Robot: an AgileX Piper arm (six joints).
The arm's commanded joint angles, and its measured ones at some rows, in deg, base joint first. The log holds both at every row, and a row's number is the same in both.
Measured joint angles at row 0:
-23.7, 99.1, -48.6, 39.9, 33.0, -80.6
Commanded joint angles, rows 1 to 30:
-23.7, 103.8, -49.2, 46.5, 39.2, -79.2
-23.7, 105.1, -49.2, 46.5, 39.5, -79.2
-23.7, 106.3, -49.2, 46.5, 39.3, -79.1
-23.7, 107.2, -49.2, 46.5, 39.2, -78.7
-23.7, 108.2, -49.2, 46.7, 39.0, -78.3
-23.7, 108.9, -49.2, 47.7, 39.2, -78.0
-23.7, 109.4, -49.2, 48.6, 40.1, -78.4
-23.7, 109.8, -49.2, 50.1, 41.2, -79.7
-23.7, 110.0, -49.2, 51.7, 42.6, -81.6
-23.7, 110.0, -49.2, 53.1, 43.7, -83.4
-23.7, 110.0, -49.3, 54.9, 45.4, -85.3
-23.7, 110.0, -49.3, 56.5, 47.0, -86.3
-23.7, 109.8, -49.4, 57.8, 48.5, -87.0
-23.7, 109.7, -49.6, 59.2, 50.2, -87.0
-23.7, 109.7, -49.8, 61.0, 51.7, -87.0
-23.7, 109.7, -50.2, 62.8, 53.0, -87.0
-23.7, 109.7, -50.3, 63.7, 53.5, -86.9
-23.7, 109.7, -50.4, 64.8, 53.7, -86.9
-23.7, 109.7, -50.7, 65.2, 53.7, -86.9
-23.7, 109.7, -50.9, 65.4, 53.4, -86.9
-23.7, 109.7, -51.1, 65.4, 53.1, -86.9
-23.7, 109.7, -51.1, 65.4, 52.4, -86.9
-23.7, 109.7, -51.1, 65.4, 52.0, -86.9
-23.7, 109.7, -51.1, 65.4, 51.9, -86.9
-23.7, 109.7, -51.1, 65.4, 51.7, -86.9
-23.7, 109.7, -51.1, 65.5, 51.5, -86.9
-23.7, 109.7, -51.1, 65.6, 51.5, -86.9
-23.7, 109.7, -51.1, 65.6, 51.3, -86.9
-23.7, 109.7, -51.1, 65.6, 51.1, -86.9
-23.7, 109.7, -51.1, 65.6, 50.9, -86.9
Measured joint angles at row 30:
-23.8, 109.9, -50.7, 64.9, 51.8, -86.2
